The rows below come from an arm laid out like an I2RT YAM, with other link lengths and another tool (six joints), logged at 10 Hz.
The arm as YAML. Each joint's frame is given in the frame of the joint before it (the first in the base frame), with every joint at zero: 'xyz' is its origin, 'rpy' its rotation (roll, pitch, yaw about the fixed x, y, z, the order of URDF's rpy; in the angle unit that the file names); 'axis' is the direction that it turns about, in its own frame. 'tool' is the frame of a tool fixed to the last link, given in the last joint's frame.
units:
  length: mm
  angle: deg
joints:
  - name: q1
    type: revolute
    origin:
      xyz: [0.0, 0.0, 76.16]
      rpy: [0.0, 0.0, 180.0]
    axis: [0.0, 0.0, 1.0]
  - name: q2
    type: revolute
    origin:
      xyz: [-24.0, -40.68, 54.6]
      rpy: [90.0, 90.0, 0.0]
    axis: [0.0, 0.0, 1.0]
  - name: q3
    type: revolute
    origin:
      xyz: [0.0, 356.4, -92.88]
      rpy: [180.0, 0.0, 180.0]
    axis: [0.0, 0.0, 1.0]
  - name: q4
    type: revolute
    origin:
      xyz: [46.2, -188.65, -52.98]
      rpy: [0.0, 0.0, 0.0]
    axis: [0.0, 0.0, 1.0]
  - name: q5
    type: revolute
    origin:
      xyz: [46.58, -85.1, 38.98]
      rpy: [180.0, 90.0, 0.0]
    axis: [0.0, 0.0, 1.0]
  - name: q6
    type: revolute
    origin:
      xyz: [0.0, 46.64, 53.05]
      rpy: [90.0, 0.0, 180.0]
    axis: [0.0, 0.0, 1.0]
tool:
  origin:
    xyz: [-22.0, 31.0, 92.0]
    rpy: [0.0, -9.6, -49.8]
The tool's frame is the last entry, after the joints.
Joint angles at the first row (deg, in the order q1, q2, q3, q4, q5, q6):
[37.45, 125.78, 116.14, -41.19, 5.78, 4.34]
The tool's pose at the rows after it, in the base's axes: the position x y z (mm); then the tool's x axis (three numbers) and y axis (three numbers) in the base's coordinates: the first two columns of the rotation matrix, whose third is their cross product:
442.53 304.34 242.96 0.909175 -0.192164 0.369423 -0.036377 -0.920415 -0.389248
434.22 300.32 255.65 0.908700 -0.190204 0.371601 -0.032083 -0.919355 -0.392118
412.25 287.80 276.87 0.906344 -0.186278 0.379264 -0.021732 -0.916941 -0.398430
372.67 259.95 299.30 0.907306 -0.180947 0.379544 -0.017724 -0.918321 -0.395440
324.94 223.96 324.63 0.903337 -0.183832 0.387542 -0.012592 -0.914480 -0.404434
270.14 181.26 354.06 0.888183 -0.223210 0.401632 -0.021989 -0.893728 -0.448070
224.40 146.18 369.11 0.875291 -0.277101 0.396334 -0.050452 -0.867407 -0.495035
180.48 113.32 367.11 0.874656 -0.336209 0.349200 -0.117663 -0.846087 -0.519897
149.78 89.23 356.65 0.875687 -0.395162 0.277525 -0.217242 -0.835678 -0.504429
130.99 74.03 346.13 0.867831 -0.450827 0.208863 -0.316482 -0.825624 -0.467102
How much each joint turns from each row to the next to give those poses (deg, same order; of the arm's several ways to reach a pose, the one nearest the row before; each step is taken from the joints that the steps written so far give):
[0.05, -0.90, 0.00, -0.81, -0.02, 0.09]
[0.19, -1.81, -0.07, -1.51, -0.02, 0.02]
[0.42, -5.05, -3.89, -0.48, 0.04, -0.02]
[0.37, -8.42, -7.93, -0.61, 0.18, 0.00]
[0.24, -10.21, -7.89, -1.51, 0.08, 0.17]
[0.02, -12.04, -6.39, -2.95, 0.03, 1.79]
[-0.02, -9.59, -4.19, -3.41, 0.02, 2.95]
[0.00, -7.87, -3.65, -5.37, 0.04, 4.31]
[-0.22, -4.02, -1.62, -6.69, 0.35, 4.68]
[-0.37, -1.38, -0.70, -5.68, 0.33, 4.26]

